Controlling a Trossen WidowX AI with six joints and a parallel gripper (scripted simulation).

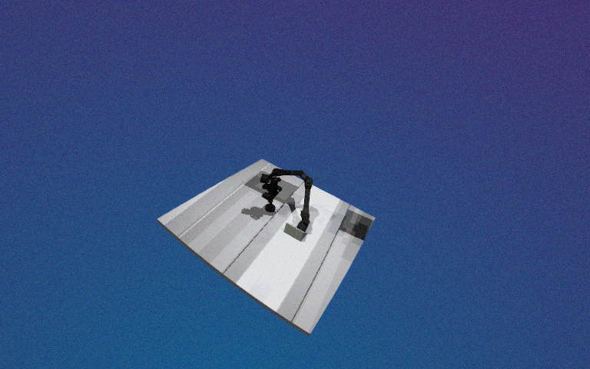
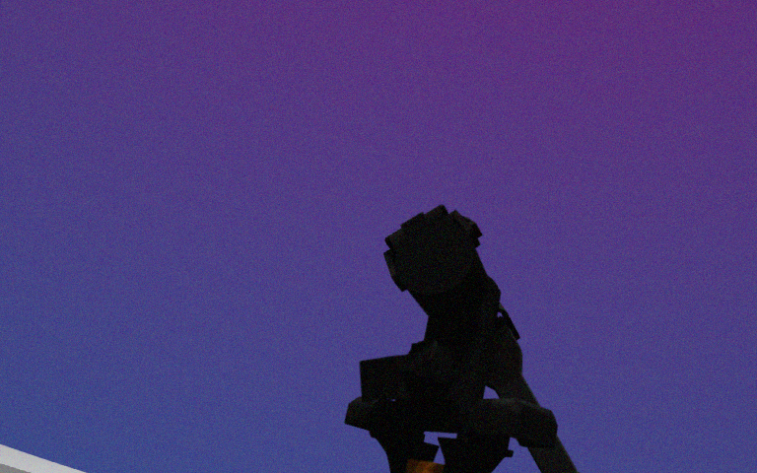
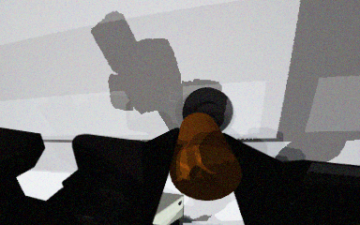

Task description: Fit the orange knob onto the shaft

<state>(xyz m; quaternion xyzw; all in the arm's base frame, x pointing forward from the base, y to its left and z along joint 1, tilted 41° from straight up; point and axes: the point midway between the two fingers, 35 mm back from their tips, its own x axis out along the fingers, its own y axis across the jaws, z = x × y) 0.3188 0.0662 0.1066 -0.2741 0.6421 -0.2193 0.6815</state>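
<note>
Now: gripper tip 20 mm to the left of the dark round pedestal and 70 mm above it. The rest, counted from my gripper tip: orange knob: 20 mm above.
</note>
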